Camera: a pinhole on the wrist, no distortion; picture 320 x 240 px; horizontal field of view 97.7 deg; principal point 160.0 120.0 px. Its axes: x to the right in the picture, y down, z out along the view. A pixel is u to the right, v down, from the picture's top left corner.
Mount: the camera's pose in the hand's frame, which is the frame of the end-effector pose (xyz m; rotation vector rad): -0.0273 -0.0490 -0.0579 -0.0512 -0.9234 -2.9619
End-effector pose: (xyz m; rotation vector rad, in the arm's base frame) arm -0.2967 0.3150 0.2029 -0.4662 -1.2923 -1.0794
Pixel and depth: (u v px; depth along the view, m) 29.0 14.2 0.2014
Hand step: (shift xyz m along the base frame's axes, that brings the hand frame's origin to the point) 0.1431 0.0427 0.2031
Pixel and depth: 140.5 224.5 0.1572
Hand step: -0.1203 0.0824 0.0252
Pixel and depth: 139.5 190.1 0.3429
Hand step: -0.1692 0.2441 0.1238
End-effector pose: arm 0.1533 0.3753 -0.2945 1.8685 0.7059 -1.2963
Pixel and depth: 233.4 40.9 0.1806
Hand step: 0.0438 -0.1107 0.1435
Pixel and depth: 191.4 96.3 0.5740
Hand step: 0.0304 -0.5052 0.1554
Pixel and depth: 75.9 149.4 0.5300
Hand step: 0.0074 -0.4392 -0.3356
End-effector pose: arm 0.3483 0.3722 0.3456 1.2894 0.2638 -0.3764
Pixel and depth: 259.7 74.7 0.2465
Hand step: -0.1224 -0.0433 0.2416
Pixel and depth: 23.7 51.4 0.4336
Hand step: 0.5143 -0.1148 0.2239
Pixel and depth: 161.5 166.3 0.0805
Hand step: -0.0339 -0.0253 -0.0060
